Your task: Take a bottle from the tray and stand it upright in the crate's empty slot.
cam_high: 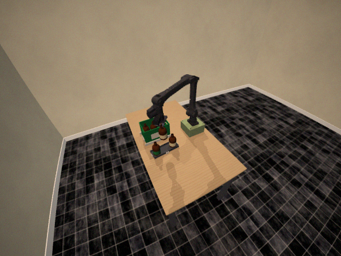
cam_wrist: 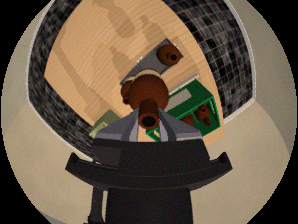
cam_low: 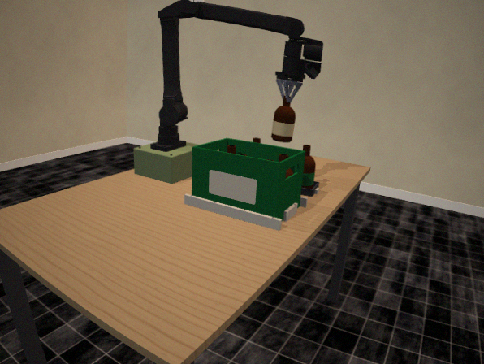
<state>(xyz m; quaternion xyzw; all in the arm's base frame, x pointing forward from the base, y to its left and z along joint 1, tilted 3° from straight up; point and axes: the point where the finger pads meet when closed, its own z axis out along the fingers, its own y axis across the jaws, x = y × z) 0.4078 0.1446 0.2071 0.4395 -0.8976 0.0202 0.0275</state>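
My hand is 6 cm above the brown bottle. From my hand the other things lie so: green crate (24 cm to the right, 23 cm below); dark tray (30 cm below, 1 cm behind).
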